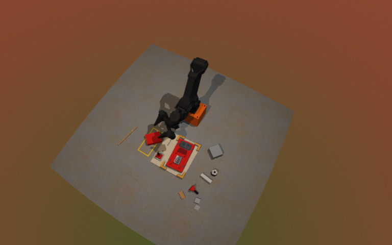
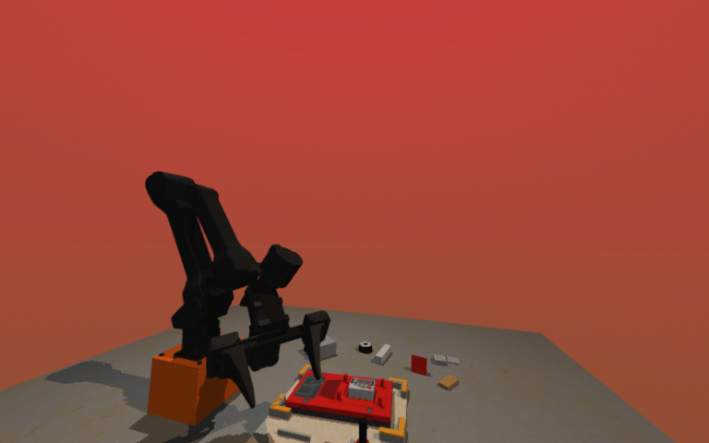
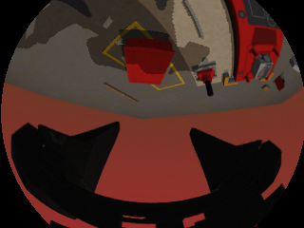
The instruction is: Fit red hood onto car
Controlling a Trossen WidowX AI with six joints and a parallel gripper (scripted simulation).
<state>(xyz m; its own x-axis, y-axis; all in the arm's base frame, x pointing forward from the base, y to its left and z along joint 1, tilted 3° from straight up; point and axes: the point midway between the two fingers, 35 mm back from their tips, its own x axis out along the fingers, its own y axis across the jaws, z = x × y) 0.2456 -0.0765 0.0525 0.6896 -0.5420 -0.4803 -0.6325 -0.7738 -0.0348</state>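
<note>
The red hood lies 11 cm below my gripper tip, 3 cm to the right of it and 1 cm ahead of it. The rest, counted from my gripper tip: thin wooden stick: 19 cm to the right, 12 cm below, 8 cm ahead; tan tile: 32 cm to the left, 23 cm ahead, 12 cm below; grey engine block: 19 cm to the left, 10 cm below, 5 cm ahead.
</note>
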